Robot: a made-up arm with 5 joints.
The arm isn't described. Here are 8 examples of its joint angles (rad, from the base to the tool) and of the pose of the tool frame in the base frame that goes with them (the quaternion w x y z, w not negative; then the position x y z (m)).
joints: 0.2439 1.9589 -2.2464 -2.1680 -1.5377
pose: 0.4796 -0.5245 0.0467 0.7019 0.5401 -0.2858 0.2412
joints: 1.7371 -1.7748 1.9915 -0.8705 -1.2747
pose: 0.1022 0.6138 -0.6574 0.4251 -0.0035 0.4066 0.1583
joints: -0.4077 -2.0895 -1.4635 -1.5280 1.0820
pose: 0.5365 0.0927 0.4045 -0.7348 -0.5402 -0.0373 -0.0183
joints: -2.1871 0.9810 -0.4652 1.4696 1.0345
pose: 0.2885 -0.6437 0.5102 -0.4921 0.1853 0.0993 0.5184
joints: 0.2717 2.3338 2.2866 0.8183 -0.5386
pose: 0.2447 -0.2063 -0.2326 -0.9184 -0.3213 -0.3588 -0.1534
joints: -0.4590 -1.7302 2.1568 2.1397 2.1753
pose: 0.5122 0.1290 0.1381 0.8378 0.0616 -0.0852 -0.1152
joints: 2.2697 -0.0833 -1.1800 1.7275 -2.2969
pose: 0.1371 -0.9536 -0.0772 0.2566 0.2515 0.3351 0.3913
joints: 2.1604 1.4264 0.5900 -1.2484 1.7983
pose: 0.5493 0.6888 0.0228 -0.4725 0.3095 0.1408 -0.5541
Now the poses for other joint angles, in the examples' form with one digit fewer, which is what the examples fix.
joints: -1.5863 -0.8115 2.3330 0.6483 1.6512
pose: 0.478 0.479 0.168 0.717 0.071 0.203 0.108
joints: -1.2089 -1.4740 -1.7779 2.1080 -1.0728
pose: 0.592 0.512 0.397 -0.479 -0.310 0.280 -0.019
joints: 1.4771 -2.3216 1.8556 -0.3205 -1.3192
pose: 0.203 0.616 -0.346 0.678 -0.231 0.401 -0.168
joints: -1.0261 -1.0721 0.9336 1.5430 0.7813
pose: 0.278 0.262 -0.642 0.665 0.011 0.033 0.514
